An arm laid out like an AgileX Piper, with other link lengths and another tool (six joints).
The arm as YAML. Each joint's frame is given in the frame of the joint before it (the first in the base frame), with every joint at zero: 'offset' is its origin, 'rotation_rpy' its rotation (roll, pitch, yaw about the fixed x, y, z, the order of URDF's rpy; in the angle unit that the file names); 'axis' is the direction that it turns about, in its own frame. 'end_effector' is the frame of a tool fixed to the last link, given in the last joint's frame.
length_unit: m
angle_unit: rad
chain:
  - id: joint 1
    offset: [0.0, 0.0, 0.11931]
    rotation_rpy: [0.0, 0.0, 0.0]
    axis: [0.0, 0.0, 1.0]
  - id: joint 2
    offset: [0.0, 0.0, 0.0]
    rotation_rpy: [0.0, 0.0, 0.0]
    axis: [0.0, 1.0, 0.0]
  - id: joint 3
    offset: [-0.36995, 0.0, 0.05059]
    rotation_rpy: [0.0, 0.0, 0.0]
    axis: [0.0, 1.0, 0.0]
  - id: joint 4
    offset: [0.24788, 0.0, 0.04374]
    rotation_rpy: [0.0, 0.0, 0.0]
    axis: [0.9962, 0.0, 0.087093]
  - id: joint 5
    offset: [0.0, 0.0, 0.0]
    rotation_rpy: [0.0, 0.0, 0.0]
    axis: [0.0, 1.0, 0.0]
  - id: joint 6
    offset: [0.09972, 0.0, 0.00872]
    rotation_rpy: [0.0, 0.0, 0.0]
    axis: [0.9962, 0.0, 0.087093]
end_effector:
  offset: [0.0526, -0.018, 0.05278]
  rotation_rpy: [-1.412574, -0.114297, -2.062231]
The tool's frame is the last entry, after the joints.
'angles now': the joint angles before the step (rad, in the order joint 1, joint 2, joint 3, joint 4, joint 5, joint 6). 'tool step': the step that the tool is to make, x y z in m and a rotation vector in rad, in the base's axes. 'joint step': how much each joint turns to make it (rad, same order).
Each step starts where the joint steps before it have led.
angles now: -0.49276 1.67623 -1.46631 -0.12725 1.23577 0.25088
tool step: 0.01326 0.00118 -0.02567 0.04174 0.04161 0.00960
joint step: 0.01168 0.05493 0.00661 0.01753 -0.00528 0.00001
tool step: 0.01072 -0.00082 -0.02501 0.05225 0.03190 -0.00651
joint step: 0.00000 0.05537 -0.00002 0.03222 -0.00290 0.00000
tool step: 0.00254 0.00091 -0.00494 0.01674 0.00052 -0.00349
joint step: -0.00001 0.01029 0.00000 0.01501 -0.00209 -0.00001
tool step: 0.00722 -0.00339 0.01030 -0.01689 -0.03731 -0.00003
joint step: -0.00001 0.00191 -0.03473 0.00224 -0.00810 -0.00002
